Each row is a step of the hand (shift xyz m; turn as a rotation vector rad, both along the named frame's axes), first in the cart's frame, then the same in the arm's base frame.
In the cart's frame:
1: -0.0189 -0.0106 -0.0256 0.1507 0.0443 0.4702
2: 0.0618 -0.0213 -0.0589 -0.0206 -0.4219 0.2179
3: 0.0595 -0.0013 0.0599 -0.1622 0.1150 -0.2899
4: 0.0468 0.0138 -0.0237 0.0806 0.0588 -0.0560
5: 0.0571 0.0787 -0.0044 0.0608 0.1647 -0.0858
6: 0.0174 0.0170 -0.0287 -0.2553 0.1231 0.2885
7: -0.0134 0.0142 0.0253 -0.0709 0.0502 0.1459
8: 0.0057 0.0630 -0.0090 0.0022 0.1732 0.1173
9: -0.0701 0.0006 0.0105 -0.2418 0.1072 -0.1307
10: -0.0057 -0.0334 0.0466 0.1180 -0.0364 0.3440
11: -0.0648 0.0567 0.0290 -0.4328 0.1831 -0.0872
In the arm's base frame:
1: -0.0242 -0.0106 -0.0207 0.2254 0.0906 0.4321
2: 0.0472 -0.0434 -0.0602 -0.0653 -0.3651 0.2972
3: 0.0666 -0.0036 0.0518 -0.1799 0.0957 -0.2864
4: 0.0444 -0.0005 -0.0311 0.0807 0.0302 -0.0752
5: 0.0694 0.0631 -0.0262 0.0766 0.1313 -0.1228
6: 0.0157 0.0079 -0.0333 -0.1817 0.2209 0.2859
7: -0.0066 0.0208 0.0234 -0.0376 0.0879 0.1403
8: 0.0158 0.0580 -0.0218 0.0519 0.1862 0.0801
9: -0.0664 0.0171 0.0181 -0.2347 0.1318 -0.1208
10: -0.0047 -0.0231 0.0526 0.1597 -0.0016 0.3288
11: -0.0481 0.0731 0.0245 -0.3995 0.2524 -0.0716

